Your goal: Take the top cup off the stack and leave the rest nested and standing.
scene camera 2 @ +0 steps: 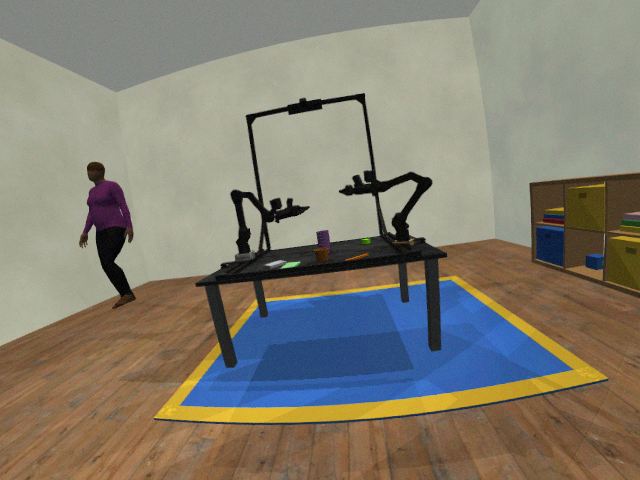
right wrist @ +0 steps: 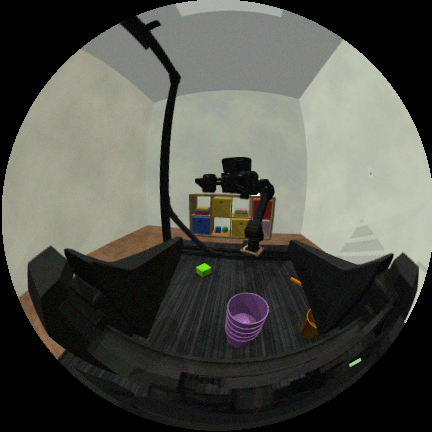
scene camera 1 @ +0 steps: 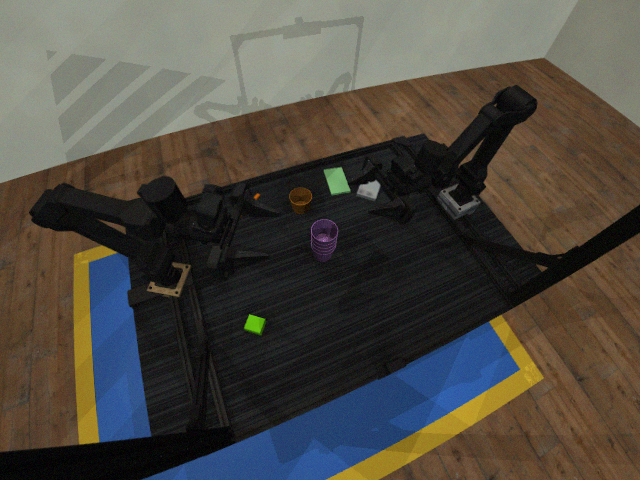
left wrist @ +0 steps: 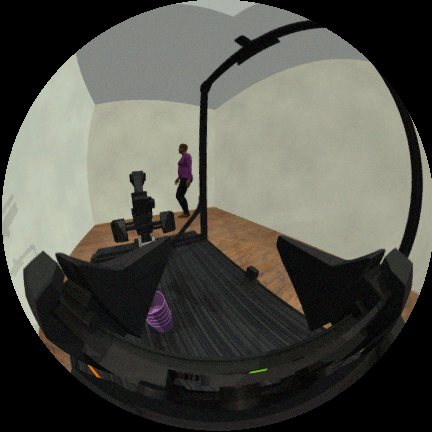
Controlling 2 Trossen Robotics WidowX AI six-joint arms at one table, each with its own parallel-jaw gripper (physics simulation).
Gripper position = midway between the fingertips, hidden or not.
The left gripper (left wrist: 224, 241) is open and holds nothing. The right gripper (scene camera 1: 358, 197) is open, holding nothing.
The left gripper shows as well in the right wrist view (right wrist: 207, 179). The right gripper is seen too in the right wrist view (right wrist: 237, 244) and in the left wrist view (left wrist: 144, 233).
